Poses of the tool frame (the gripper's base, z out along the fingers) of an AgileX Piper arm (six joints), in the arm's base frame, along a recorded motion.
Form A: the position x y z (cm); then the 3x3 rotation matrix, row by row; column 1 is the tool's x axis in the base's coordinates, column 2 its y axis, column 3 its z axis. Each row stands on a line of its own.
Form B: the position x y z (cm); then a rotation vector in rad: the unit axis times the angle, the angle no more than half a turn. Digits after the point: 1 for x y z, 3 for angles.
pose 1, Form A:
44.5 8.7 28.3
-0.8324 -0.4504 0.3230
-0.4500 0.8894 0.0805
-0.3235 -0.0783 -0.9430
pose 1, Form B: 44.5 8.7 28.3 -0.669 2.721 0.002
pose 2, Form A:
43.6 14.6 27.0
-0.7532 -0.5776 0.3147
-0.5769 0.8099 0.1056
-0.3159 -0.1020 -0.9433
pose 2, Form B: 43.6 14.6 27.0 -0.877 2.663 0.003
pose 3, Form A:
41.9 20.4 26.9
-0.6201 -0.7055 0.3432
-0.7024 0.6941 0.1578
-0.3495 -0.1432 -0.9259
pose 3, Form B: 41.9 20.4 26.9 -1.098 2.526 0.011
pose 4, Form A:
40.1 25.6 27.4
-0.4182 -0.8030 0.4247
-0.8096 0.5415 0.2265
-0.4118 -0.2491 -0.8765
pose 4, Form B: 40.1 25.6 27.4 -1.305 2.295 -0.018
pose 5, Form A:
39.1 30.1 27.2
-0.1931 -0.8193 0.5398
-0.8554 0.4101 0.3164
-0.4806 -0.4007 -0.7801
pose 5, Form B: 39.1 30.1 27.2 -1.418 2.018 -0.071
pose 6, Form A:
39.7 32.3 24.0
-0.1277 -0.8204 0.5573
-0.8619 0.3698 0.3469
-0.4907 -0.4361 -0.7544
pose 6, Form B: 39.7 32.3 24.0 -1.453 1.944 -0.077
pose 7, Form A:
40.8 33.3 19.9
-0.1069 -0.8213 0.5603
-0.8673 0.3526 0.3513
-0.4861 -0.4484 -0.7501
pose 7, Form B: 40.8 33.3 19.9 -1.470 1.923 -0.085
